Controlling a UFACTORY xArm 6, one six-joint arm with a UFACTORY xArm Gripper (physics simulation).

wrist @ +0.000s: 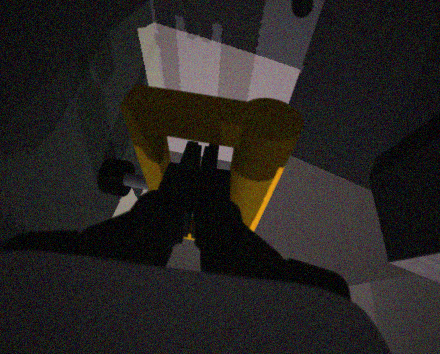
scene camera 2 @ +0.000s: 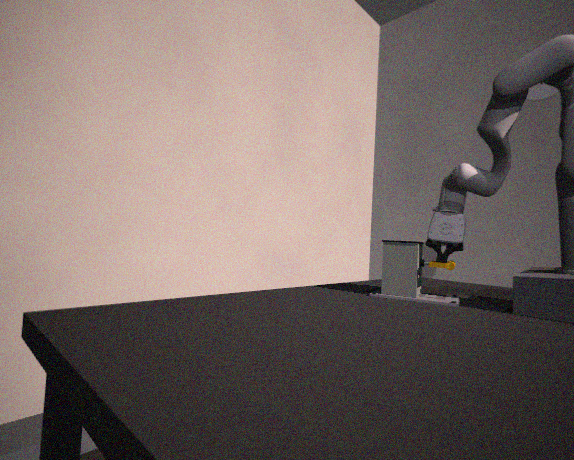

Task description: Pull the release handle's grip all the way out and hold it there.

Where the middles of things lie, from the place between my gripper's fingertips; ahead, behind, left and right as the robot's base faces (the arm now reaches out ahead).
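Labels:
My gripper is 10 cm above the pale base plate [wrist: 243, 57]; it is also 3 cm to the right of the plate and 6 cm short of it.

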